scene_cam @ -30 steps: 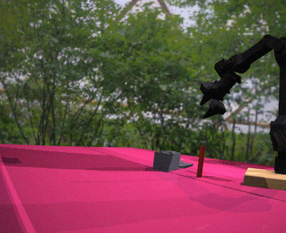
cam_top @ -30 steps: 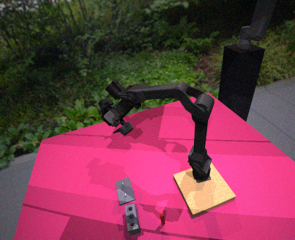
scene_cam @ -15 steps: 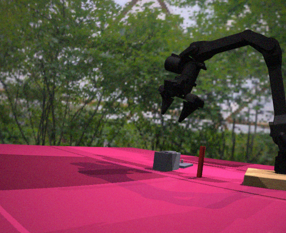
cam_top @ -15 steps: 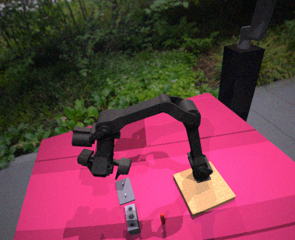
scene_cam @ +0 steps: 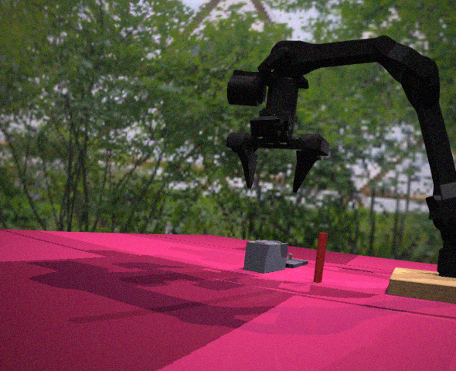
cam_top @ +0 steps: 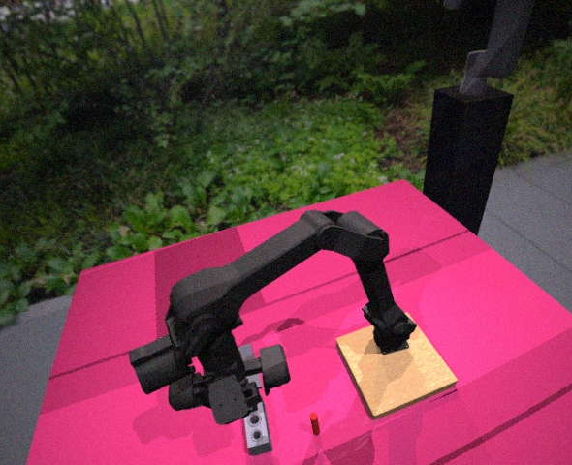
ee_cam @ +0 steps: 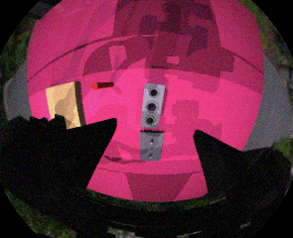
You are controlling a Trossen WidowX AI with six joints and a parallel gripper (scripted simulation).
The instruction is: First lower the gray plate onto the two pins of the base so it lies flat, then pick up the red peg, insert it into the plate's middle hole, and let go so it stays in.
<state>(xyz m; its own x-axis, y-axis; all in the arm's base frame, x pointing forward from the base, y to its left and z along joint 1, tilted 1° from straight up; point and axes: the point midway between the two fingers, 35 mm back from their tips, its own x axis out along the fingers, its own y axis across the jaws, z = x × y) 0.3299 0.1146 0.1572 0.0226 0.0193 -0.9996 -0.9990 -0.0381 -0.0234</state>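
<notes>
Now: gripper tip 110 mm above the gray plate. Also, from my gripper tip: red peg 120 mm behind, 110 mm below, 30 mm to the left; base 150 mm to the right, 140 mm below, 20 mm ahead.
</notes>
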